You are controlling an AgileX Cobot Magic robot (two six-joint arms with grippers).
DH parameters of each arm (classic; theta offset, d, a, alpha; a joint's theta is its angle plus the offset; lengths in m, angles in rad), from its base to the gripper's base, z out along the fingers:
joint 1: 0 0.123 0 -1.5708
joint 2: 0.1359 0 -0.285 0
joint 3: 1.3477 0 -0.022 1.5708
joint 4: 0 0.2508 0 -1.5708
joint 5: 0 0 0.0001 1.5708
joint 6: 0 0.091 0 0
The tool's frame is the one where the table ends.
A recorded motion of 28 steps. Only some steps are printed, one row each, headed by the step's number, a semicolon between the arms.
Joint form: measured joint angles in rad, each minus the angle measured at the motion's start. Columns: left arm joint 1, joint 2, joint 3, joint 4, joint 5, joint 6; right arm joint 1, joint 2, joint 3, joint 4, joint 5, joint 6.
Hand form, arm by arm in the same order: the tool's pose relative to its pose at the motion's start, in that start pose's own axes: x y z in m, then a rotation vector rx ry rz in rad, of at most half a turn. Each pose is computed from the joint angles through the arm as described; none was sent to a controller.
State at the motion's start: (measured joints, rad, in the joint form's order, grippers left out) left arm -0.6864 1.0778 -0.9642 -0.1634 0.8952 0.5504; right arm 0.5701 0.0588 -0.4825 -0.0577 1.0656 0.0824
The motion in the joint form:
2: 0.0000 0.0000 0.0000 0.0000 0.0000 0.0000; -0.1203 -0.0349 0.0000 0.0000 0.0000 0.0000
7: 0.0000 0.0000 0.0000 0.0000 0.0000 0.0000; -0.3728 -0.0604 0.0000 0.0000 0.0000 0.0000
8: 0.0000 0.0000 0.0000 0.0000 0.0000 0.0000; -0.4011 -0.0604 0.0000 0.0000 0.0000 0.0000
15: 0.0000 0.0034 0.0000 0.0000 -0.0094 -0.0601; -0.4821 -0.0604 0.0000 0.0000 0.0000 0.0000
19: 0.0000 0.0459 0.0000 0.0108 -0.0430 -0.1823; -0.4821 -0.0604 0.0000 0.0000 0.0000 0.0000
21: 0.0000 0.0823 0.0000 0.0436 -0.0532 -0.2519; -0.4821 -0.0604 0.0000 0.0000 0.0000 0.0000
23: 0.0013 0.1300 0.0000 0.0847 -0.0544 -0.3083; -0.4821 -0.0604 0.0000 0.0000 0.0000 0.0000
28: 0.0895 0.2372 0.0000 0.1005 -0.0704 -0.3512; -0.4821 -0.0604 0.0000 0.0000 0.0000 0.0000
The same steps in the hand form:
2: 0.0000 0.0000 0.0000 0.0000 0.0000 0.0000; 0.0029 -0.0004 -0.0049 0.1015 -0.0373 0.0632
7: 0.0000 0.0000 0.0000 0.0000 0.0000 0.0000; 0.0055 0.0008 -0.0090 0.3197 -0.0677 0.1893
8: 0.0000 0.0000 0.0000 0.0000 0.0000 0.0000; 0.0055 0.0009 -0.0091 0.3442 -0.0682 0.2034
15: -0.0008 0.0006 0.0010 -0.0033 -0.0051 -0.0605; 0.0057 0.0013 -0.0093 0.4143 -0.0696 0.2439
19: -0.0036 0.0049 0.0134 -0.0106 0.0078 -0.1809; 0.0057 0.0013 -0.0093 0.4143 -0.0696 0.2439
21: -0.0034 0.0089 0.0242 -0.0255 0.0427 -0.2326; 0.0057 0.0013 -0.0093 0.4143 -0.0696 0.2439
23: -0.0016 0.0135 0.0381 -0.0409 0.0982 -0.2664; 0.0057 0.0013 -0.0093 0.4143 -0.0696 0.2439
28: 0.0110 0.0380 0.0669 -0.0746 0.1972 -0.3803; 0.0057 0.0013 -0.0093 0.4143 -0.0696 0.2439

